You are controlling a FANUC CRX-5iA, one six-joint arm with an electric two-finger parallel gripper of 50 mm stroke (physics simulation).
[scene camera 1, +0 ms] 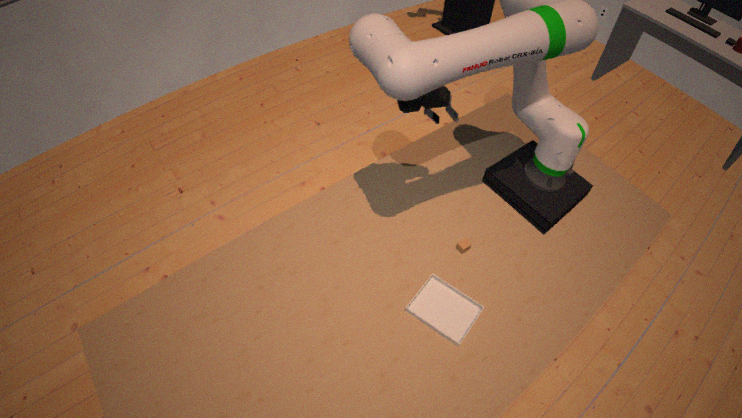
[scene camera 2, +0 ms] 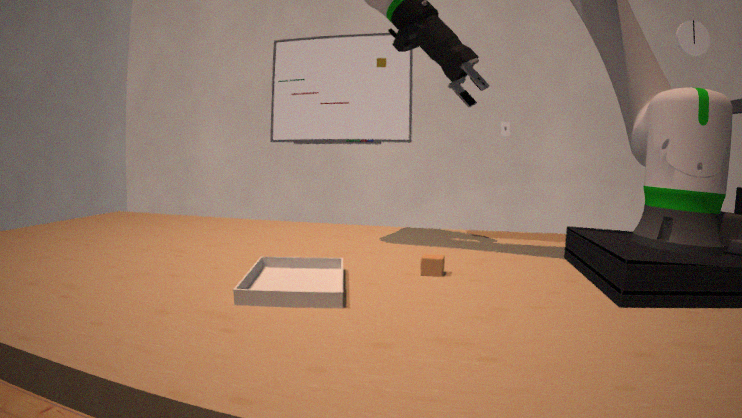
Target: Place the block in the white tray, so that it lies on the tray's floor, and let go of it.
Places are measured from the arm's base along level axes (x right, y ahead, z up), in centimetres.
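Pixels of known places: gripper, fingertip midpoint: [scene camera 1: 447, 119] [scene camera 2: 478, 96]; arm's base at its link origin: [scene camera 1: 544, 175] [scene camera 2: 676, 245].
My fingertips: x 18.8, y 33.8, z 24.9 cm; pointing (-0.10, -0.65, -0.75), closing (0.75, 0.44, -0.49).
Ahead of a thing's pixels: the offset from my fingertips to its top centre.
A small orange-brown block {dx -22.2, dy +6.3, dz -27.8 cm} [scene camera 1: 463, 245] [scene camera 2: 432, 265] lies on the wooden table top, apart from the tray, between it and the robot's base. The white tray {dx -34.4, dy +23.5, dz -28.6 cm} [scene camera 1: 432, 324] [scene camera 2: 290, 298] is shallow and rectangular, with low walls, and its floor shows bare. My gripper [scene camera 1: 444, 117] [scene camera 2: 478, 94] is open with nothing between its fingers. It hangs high above the table, well away from the block and the tray, and its fingers point obliquely downward.
The robot's black base plate [scene camera 1: 537, 194] [scene camera 2: 597, 264] stands on the table beyond the block. The arm's shadow falls across the table behind the block. A grey desk [scene camera 1: 617, 44] stands at the back right in scene camera 1. A whiteboard [scene camera 2: 337, 122] hangs on the wall.
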